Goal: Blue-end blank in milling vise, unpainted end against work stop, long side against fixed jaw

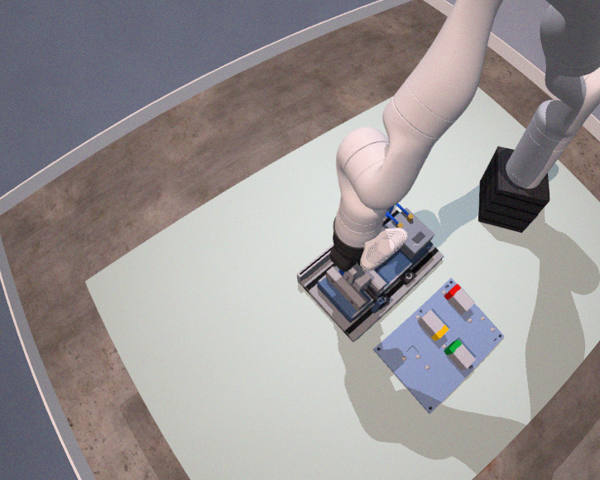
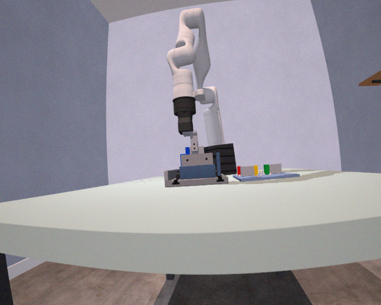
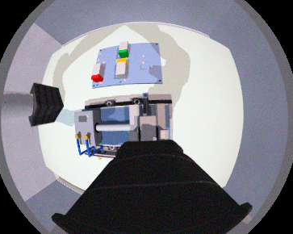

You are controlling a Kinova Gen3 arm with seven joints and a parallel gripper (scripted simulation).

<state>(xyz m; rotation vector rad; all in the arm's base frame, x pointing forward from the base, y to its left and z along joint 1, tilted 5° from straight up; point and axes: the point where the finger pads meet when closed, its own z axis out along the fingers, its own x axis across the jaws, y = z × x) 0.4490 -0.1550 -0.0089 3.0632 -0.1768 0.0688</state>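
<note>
The blank with blue end lies 20 mm below my hand. The rest, counted from my hand: vise: 70 mm behind, 10 mm to the left, 80 mm below; then blank with yellow end: 50 mm behind, 200 mm to the left, 100 mm below; then fixed jaw: 30 mm ahead, 50 mm below.
</note>
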